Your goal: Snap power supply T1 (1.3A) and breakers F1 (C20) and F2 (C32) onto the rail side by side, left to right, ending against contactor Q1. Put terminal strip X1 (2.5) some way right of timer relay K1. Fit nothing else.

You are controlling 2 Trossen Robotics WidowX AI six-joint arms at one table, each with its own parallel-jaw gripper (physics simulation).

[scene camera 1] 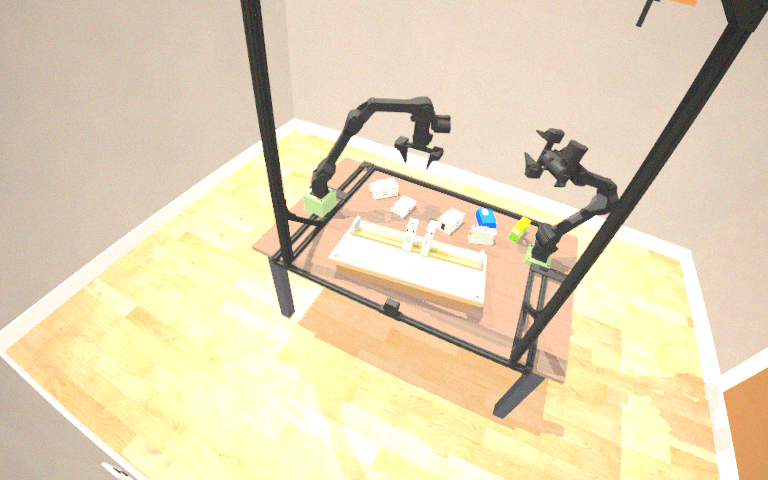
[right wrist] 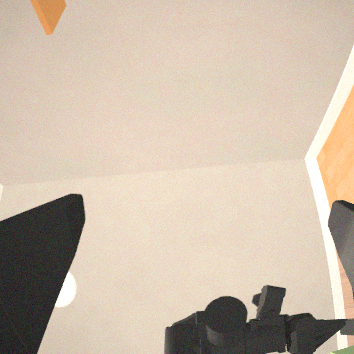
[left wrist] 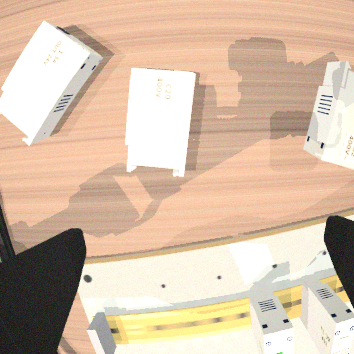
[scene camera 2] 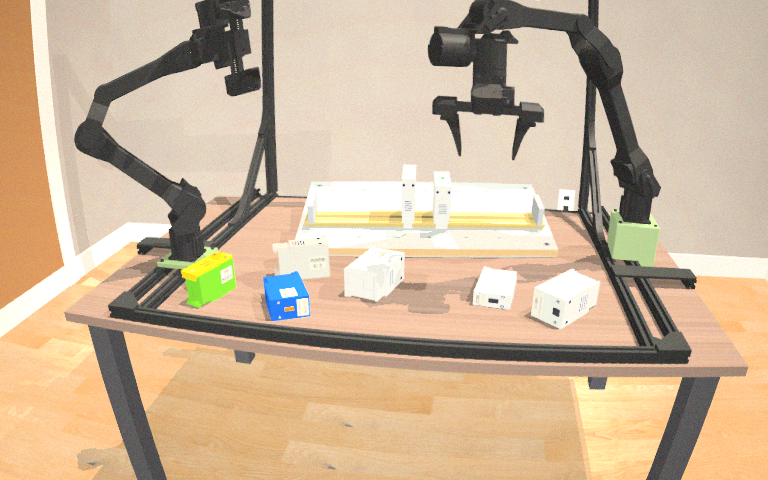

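Seen in the pictures: left gripper, fingertip midpoint: [scene camera 1: 416, 166] [right wrist: 333, 321] [left wrist: 207, 236] [scene camera 2: 486, 157]; right gripper, fingertip midpoint: [scene camera 1: 530, 141] [right wrist: 212, 211] [scene camera 2: 251, 42]; left arm's base, link origin: [scene camera 1: 319, 192] [scene camera 2: 635, 218]; right arm's base, link origin: [scene camera 1: 539, 255] [scene camera 2: 187, 255].
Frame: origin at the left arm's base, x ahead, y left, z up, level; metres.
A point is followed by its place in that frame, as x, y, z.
Observation:
Power supply T1 [left wrist: 47, 75] {0.180, 0.276, -0.045} [scene camera 1: 384, 188] {0.181, 0.241, -0.045} [scene camera 2: 565, 298] {0.172, 0.329, -0.045}, breaker F1 [left wrist: 161, 117] {0.297, 0.229, -0.072} [scene camera 1: 403, 207] {0.303, 0.203, -0.072} [scene camera 2: 495, 288] {0.294, 0.258, -0.072} and breaker F2 [left wrist: 332, 115] {0.479, 0.247, -0.046} [scene camera 1: 451, 221] {0.526, 0.212, -0.044} [scene camera 2: 374, 274] {0.501, 0.299, -0.048} lie on the table behind the rail in scene camera 1. Two white modules, one [scene camera 1: 410, 236] {0.445, -0.032, 0.020} [scene camera 2: 441, 200] {0.429, 0.032, 0.010} [left wrist: 272, 320] {0.424, 0.034, 0.022} with a green dot, the other [scene camera 1: 428, 238] {0.509, -0.015, 0.033} [scene camera 2: 408, 196] {0.496, 0.049, 0.018} [left wrist: 327, 315] {0.483, 0.047, 0.037} beside it, stand apart on the rail [scene camera 1: 461, 260] {0.644, 0.025, -0.041} [scene camera 2: 362, 219] {0.599, 0.037, -0.045} [left wrist: 175, 322] {0.321, -0.035, -0.044}; which is Q1 or K1 is unclear. X1's label is unreadable. My left gripper [scene camera 1: 416, 165] {0.326, 0.214, 0.149} [scene camera 2: 486, 156] {0.326, 0.214, 0.149} [left wrist: 207, 236] {0.326, 0.214, 0.149} is open, empty, above the table. My right gripper [scene camera 1: 532, 143] {0.702, 0.327, 0.353} [right wrist: 212, 211] {0.702, 0.327, 0.353} is open, empty, raised.
A pale module [scene camera 1: 482, 234] {0.666, 0.213, -0.043} [scene camera 2: 304, 258] {0.651, 0.247, -0.056}, a blue one [scene camera 1: 485, 217] {0.640, 0.347, -0.060} [scene camera 2: 287, 296] {0.624, 0.395, -0.061} and a green-yellow one [scene camera 1: 518, 229] {0.790, 0.323, -0.031} [scene camera 2: 209, 280] {0.781, 0.389, -0.055} stand near the right arm's base. The rail's white board [scene camera 1: 407, 271] {0.501, -0.149, -0.028} [scene camera 2: 498, 240] {0.304, 0.022, -0.072} has upright end stops. Black frame bars edge the table.

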